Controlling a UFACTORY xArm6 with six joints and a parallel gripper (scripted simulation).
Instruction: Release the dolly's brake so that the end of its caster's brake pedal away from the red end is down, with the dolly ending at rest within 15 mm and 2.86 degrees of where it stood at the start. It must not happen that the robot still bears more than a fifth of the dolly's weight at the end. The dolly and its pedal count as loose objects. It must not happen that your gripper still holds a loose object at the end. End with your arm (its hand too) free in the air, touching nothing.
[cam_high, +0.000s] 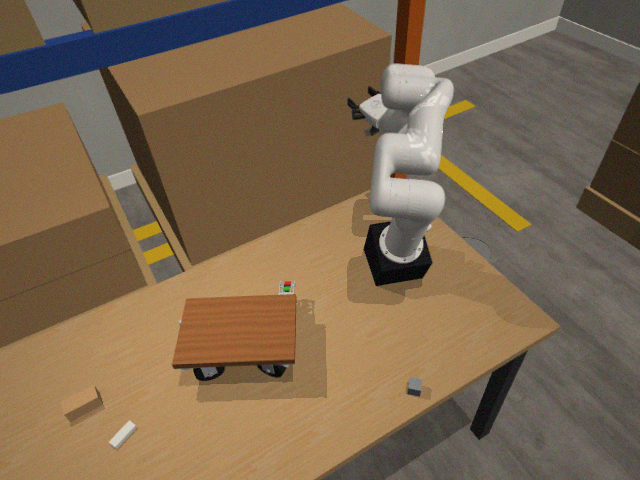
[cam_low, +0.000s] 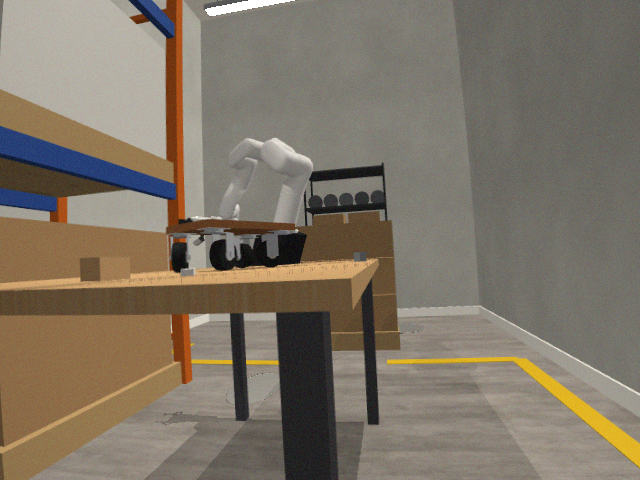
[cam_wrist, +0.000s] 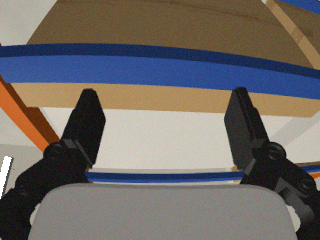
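The brake pedal is 630 mm ahead of my hand, 470 mm to the left of it and 160 mm below it. From my hand the other things lie so: white bar (1160 mm ahead, 560 mm to the left, 240 mm below); then grey cube (890 mm to the left, 510 mm ahead, 230 mm below); then tan block (1220 mm ahead, 420 mm to the left, 220 mm below).
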